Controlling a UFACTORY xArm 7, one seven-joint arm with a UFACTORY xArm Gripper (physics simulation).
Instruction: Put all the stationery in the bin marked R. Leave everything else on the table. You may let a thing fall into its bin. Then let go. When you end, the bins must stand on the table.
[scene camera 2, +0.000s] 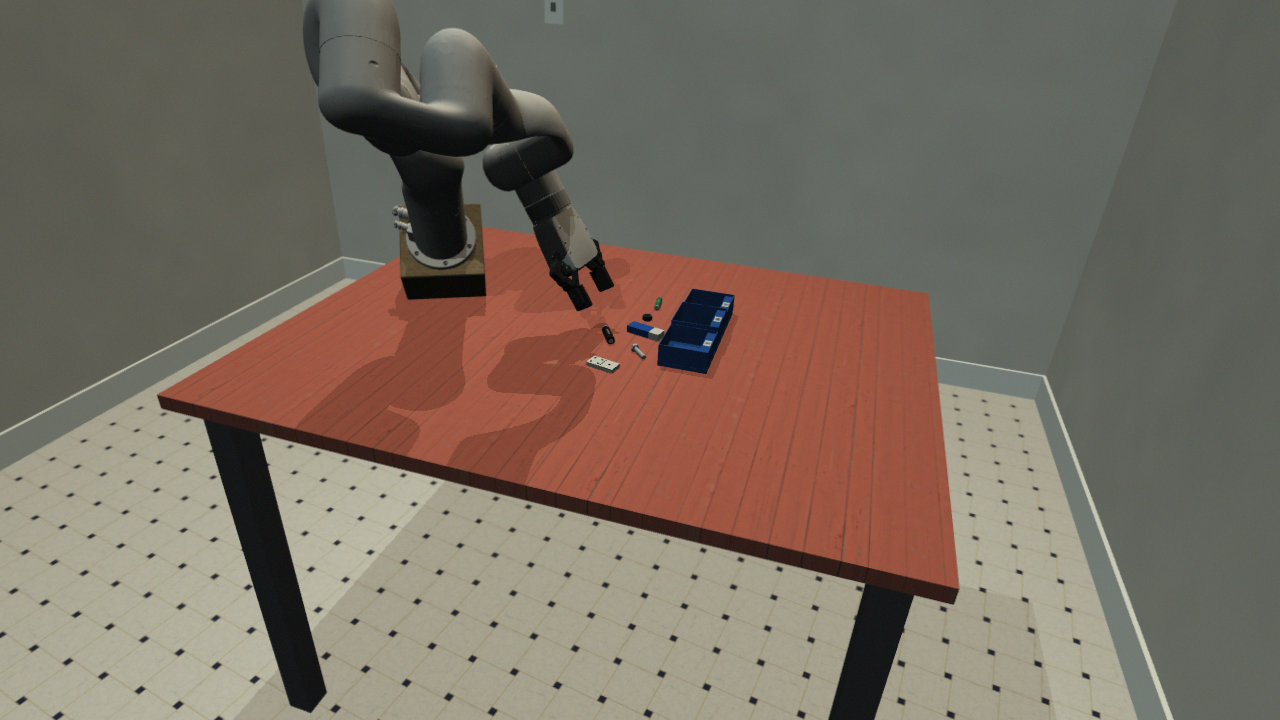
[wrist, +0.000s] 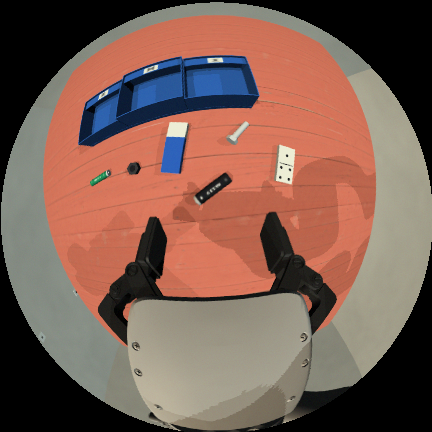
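Where they show: gripper, between the fingertips: (scene camera 2: 596, 298) (wrist: 212, 225); arm's base, origin of its link: (scene camera 2: 441, 239).
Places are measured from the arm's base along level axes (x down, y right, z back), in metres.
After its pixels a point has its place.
My gripper (scene camera 2: 594, 296) @(x 0.053, y 0.094, z -0.306 m) (wrist: 212, 225) @(x 0.053, y 0.094, z -0.306 m) is open and empty, above the table on the robot-base side of the small things. A blue and white eraser (scene camera 2: 644, 330) @(x 0.112, y 0.085, z -0.392 m) (wrist: 174, 148) @(x 0.112, y 0.074, z -0.390 m) lies flat beside the bins. A short black stick with a pale end and lettering (scene camera 2: 607, 334) @(x 0.112, y 0.112, z -0.329 m) (wrist: 213, 188) @(x 0.111, y 0.103, z -0.329 m) lies nearer my gripper, ahead of the fingertips in the wrist view; its kind is unclear. The R bin (scene camera 2: 707, 295) @(x 0.095, y -0.055, z -0.501 m) (wrist: 100, 133) @(x 0.098, y -0.019, z -0.462 m) is leftmost of three joined blue bins in the wrist view. Its near wall hides part of its floor; its label is small and blurred.
The middle bin (wrist: 150, 114) @(x 0.106, y 0.058, z -0.448 m) and right bin (wrist: 220, 103) @(x 0.111, y 0.144, z -0.432 m) stand on the table (scene camera 2: 778, 429) @(x 0.125, y 0.347, z -0.614 m). A green battery (scene camera 2: 658, 303) @(x 0.115, y -0.044, z -0.408 m) (wrist: 100, 178) @(x 0.116, y -0.049, z -0.403 m), black nut (scene camera 2: 647, 317) @(x 0.117, y 0.019, z -0.392 m) (wrist: 133, 168) @(x 0.116, y 0.014, z -0.389 m), grey bolt (scene camera 2: 638, 351) @(x 0.117, y 0.157, z -0.389 m) (wrist: 238, 132) @(x 0.116, y 0.153, z -0.387 m) and white domino (scene camera 2: 603, 364) @(x 0.118, y 0.211, z -0.337 m) (wrist: 285, 164) @(x 0.118, y 0.204, z -0.334 m) lie around the eraser.
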